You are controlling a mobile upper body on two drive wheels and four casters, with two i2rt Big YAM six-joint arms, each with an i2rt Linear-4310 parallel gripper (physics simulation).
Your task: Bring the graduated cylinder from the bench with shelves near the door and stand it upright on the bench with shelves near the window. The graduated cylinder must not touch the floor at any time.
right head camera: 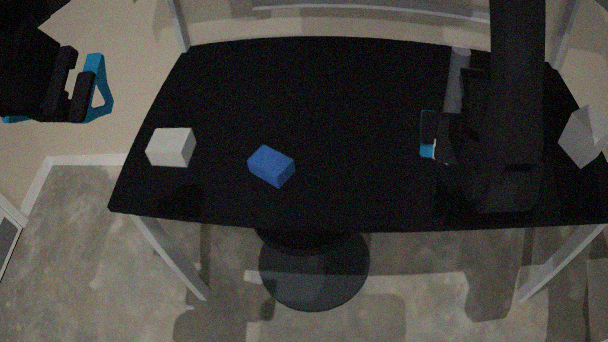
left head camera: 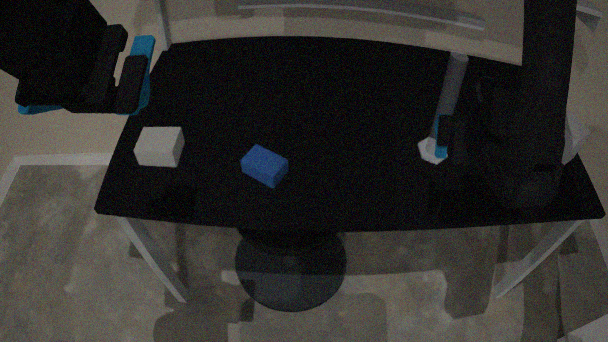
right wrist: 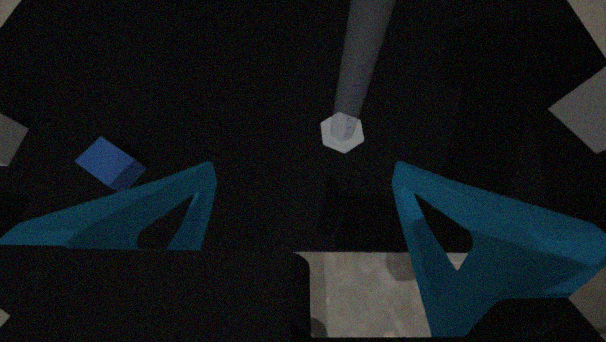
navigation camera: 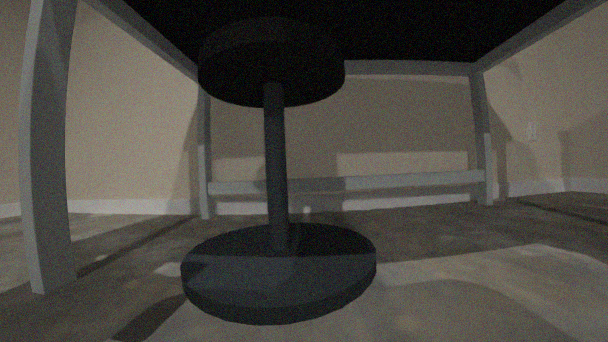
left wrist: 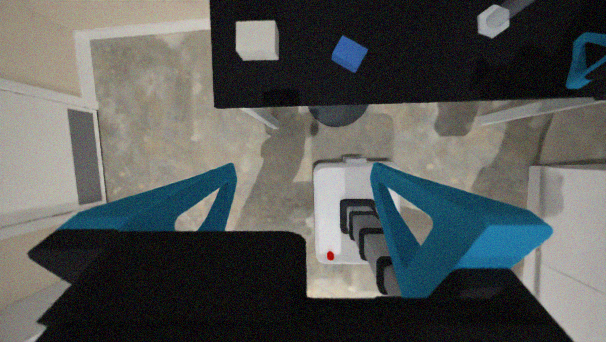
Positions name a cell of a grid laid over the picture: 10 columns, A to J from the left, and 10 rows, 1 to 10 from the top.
my left gripper: right head camera B4; left head camera B3; left wrist F5; not seen in the right wrist view (out of frame); not seen in the navigation camera view (out of frame)
